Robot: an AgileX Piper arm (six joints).
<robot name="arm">
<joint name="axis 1" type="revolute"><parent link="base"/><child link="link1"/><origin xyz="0.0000 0.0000 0.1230" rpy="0.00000 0.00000 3.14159"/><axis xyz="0 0 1"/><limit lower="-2.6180" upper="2.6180"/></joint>
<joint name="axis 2" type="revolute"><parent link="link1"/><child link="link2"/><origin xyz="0.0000 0.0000 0.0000" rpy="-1.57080 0.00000 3.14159"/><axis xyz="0 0 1"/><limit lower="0.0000" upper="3.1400"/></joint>
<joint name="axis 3" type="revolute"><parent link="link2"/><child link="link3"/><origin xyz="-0.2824 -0.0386 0.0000" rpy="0.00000 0.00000 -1.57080"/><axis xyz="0 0 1"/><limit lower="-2.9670" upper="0.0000"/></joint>
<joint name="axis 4" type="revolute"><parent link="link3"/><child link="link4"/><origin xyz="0.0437 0.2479 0.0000" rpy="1.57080 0.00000 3.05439"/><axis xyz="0 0 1"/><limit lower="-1.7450" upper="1.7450"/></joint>
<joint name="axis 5" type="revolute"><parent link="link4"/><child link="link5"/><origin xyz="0.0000 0.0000 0.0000" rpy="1.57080 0.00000 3.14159"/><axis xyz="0 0 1"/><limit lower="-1.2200" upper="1.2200"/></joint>
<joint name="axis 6" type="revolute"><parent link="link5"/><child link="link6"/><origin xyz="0.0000 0.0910 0.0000" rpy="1.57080 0.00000 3.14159"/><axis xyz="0 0 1"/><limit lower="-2.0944" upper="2.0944"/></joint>
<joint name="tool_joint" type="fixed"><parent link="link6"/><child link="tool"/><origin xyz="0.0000 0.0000 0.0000" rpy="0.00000 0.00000 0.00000"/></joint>
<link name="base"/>
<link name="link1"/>
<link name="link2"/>
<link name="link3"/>
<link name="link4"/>
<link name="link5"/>
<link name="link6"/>
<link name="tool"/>
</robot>
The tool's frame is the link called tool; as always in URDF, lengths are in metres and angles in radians.
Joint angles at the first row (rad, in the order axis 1, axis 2, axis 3, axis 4, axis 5, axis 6):
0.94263, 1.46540, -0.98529, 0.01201, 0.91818, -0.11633
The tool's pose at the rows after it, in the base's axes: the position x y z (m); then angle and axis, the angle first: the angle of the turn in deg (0 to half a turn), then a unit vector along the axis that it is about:
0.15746, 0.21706, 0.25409, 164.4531, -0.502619, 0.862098, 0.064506
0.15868, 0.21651, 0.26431, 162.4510, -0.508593, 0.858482, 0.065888
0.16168, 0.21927, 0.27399, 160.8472, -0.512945, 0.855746, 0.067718
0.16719, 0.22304, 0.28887, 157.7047, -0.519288, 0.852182, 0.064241
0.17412, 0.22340, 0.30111, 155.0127, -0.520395, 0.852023, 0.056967
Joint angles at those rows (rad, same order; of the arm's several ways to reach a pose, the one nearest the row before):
0.94030, 1.43007, -0.98614, 0.01083, 0.91390, -0.12070
0.93834, 1.41261, -1.00704, -0.00001, 0.91917, -0.13134
0.93727, 1.41177, -1.04215, -0.00686, 0.92796, -0.13959
0.93728, 1.41182, -1.09540, -0.03705, 0.93338, -0.14139
0.92638, 1.41180, -1.13815, -0.06812, 0.93806, -0.14241

